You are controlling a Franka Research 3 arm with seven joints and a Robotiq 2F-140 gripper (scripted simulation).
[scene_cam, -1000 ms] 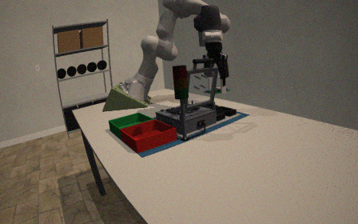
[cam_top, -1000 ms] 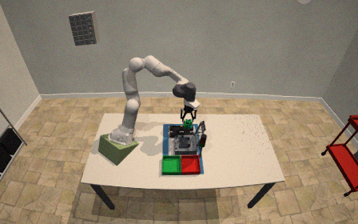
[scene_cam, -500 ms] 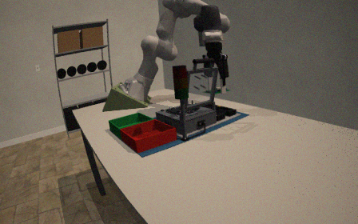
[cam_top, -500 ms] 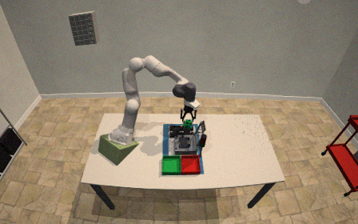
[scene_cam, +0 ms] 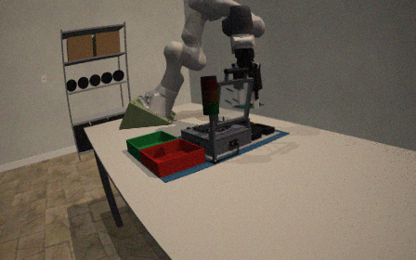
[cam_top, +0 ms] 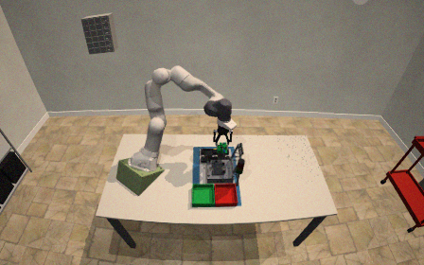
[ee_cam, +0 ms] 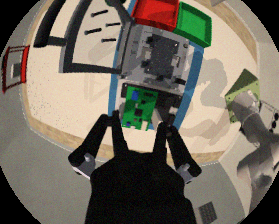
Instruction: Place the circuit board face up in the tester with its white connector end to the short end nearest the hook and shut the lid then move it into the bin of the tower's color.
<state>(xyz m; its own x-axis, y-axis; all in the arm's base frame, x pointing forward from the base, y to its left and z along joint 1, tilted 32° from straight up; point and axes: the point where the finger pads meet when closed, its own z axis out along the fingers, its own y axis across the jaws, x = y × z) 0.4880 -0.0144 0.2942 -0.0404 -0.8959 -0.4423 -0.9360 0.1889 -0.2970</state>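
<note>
My gripper is now 40 mm past the plate, 150 mm to the left of it and 70 mm above it. From my hand the other things lie so: red bin: 350 mm to the right, 130 mm below; green circuit board: 20 mm below; clear lid: 80 mm ahead, 160 mm to the right, 40 mm above.
</note>
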